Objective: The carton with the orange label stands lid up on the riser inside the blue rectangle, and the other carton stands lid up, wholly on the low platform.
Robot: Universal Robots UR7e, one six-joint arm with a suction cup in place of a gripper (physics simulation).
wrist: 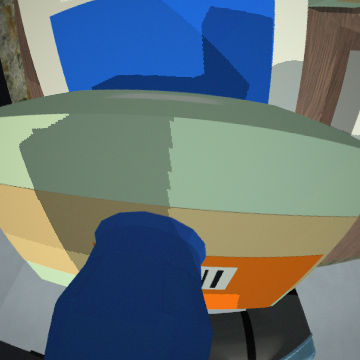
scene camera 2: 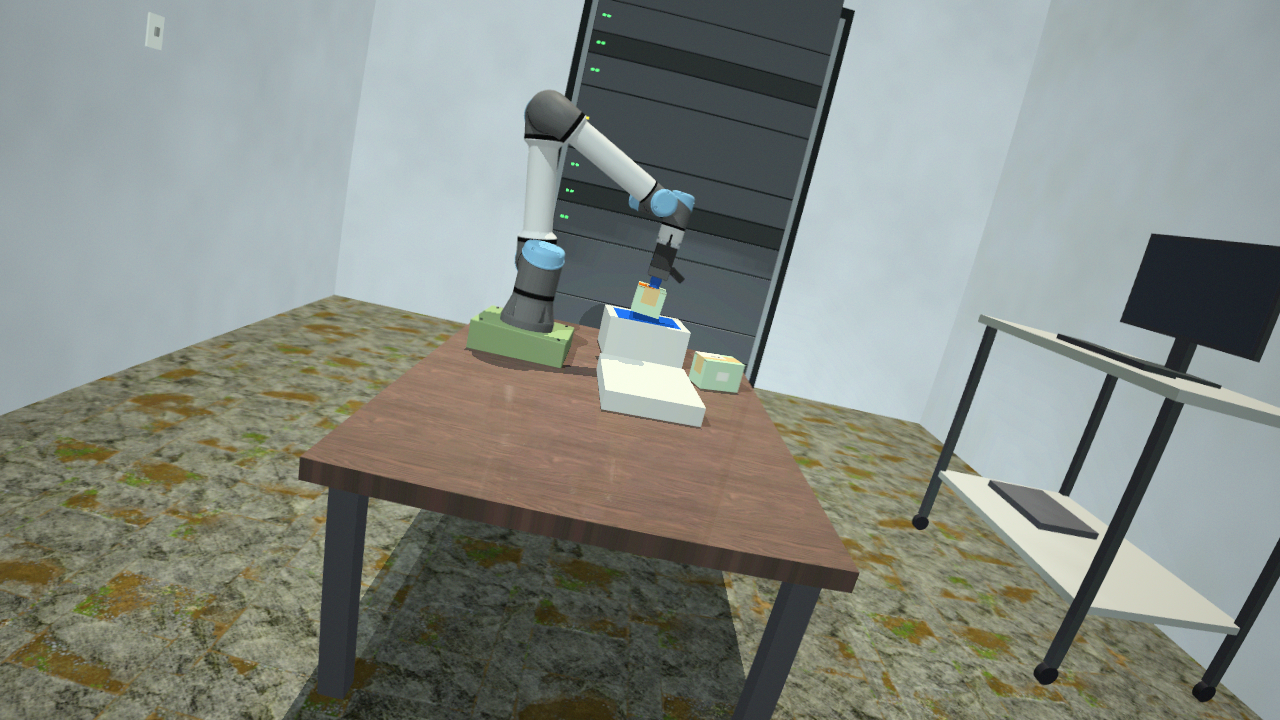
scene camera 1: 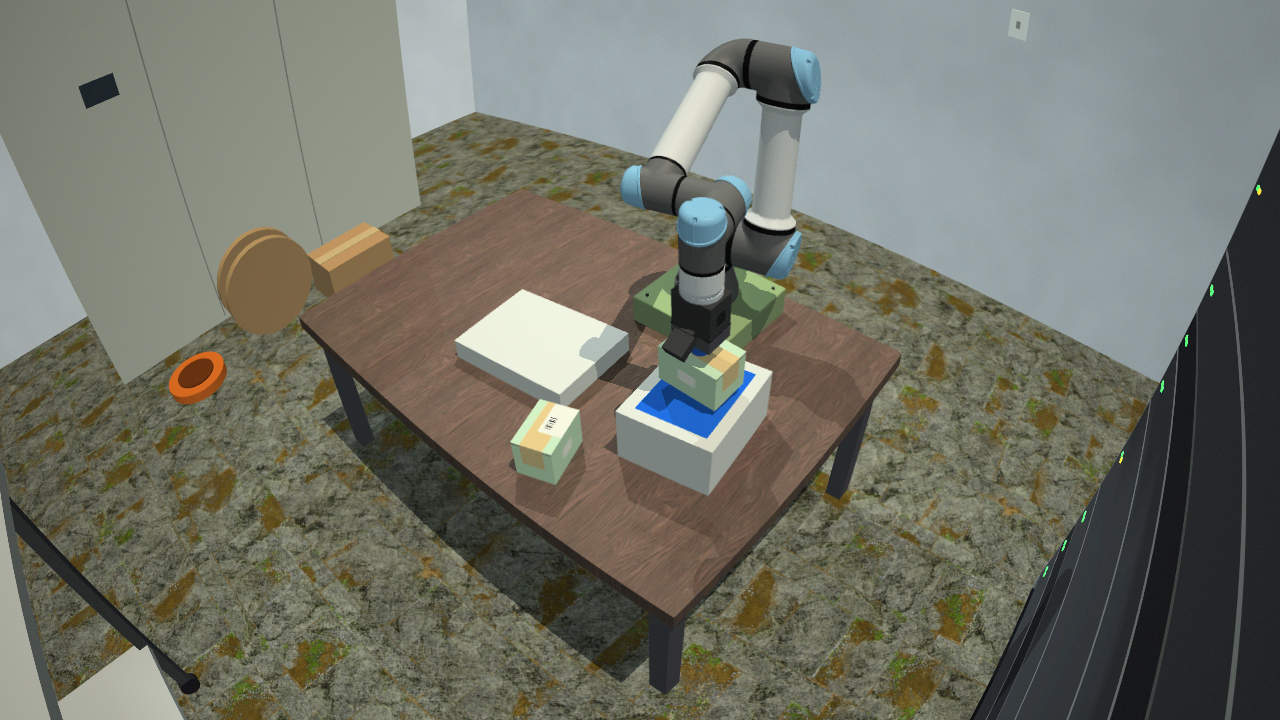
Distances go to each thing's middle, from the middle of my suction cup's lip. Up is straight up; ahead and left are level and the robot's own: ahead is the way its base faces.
Scene:
Right now my suction cup is 10 mm past the carton with orange label [scene camera 1: 711, 379] and 50 mm above it. The rest, counted from my suction cup: white riser with blue rectangle [scene camera 1: 660, 428] (170 mm below); low white platform [scene camera 1: 553, 353] (10 mm behind, 430 mm to the right, 210 mm below).

